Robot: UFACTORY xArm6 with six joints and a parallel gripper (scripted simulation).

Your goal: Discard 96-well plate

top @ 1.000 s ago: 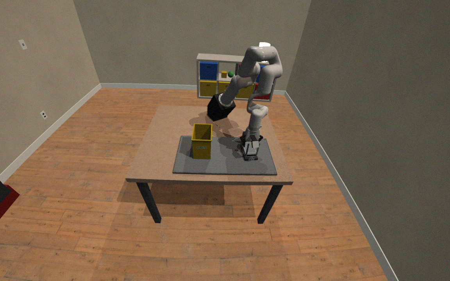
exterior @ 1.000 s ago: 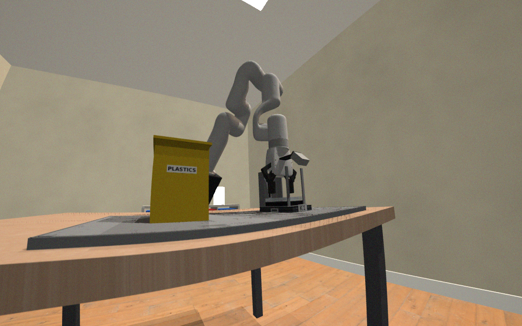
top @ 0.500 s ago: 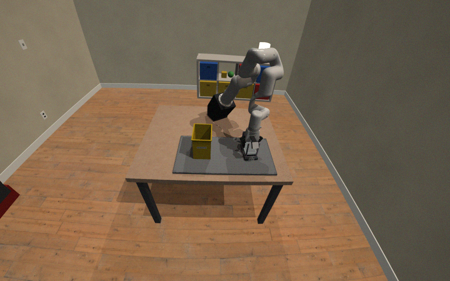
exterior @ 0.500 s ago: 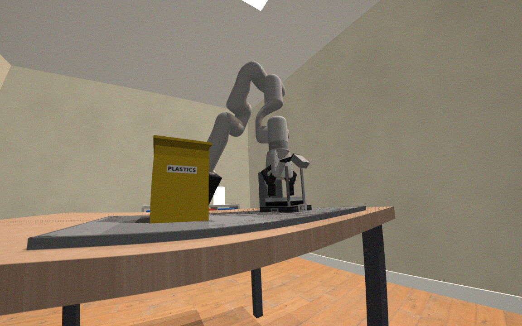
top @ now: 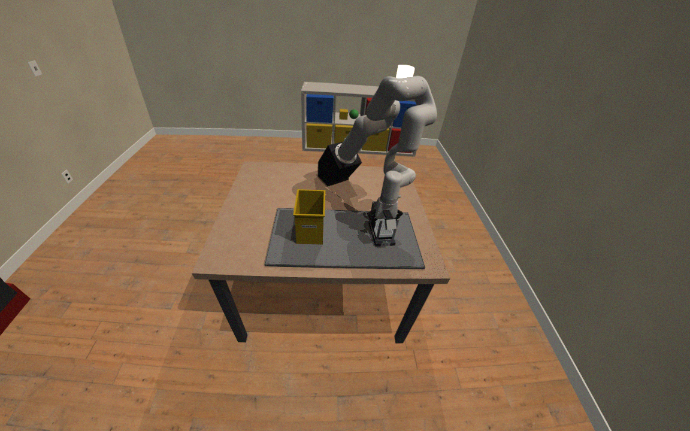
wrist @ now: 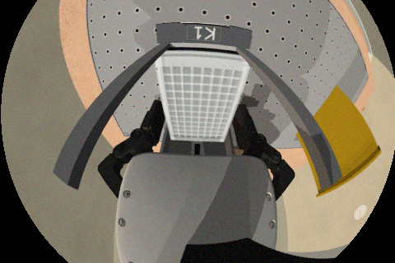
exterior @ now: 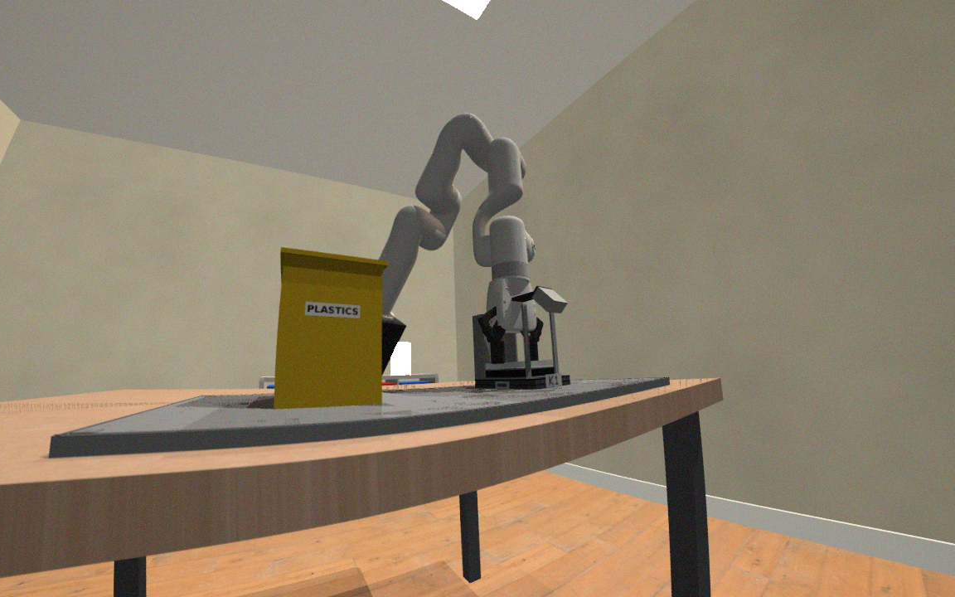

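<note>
My hand is 2 cm above the 96-well plate. The rest, counted from my hand: yellow plastics bin W1 (1 cm ahead, 34 cm to the right, 3 cm above).
</note>
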